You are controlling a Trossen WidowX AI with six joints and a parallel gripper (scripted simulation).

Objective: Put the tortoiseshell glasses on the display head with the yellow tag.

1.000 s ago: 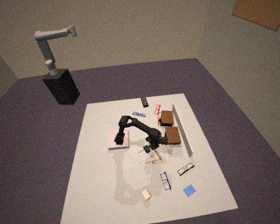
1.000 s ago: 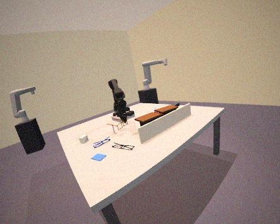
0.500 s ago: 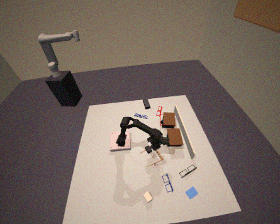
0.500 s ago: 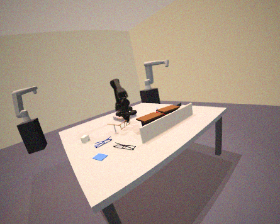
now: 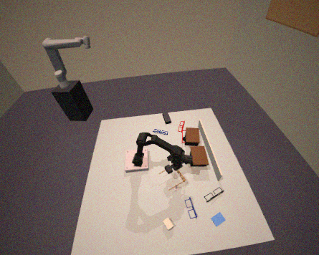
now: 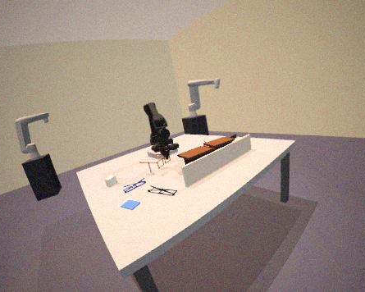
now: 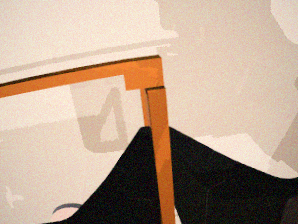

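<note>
My gripper tip is 13 cm to the left of the small peg and 3 cm above it. Round my gripper tip: blue cloth: 32 cm to the right, 29 cm ahead, 5 cm below; long white panel: 27 cm ahead, 25 cm to the left; white block: 38 cm to the right, 4 cm behind, 3 cm below.
</note>
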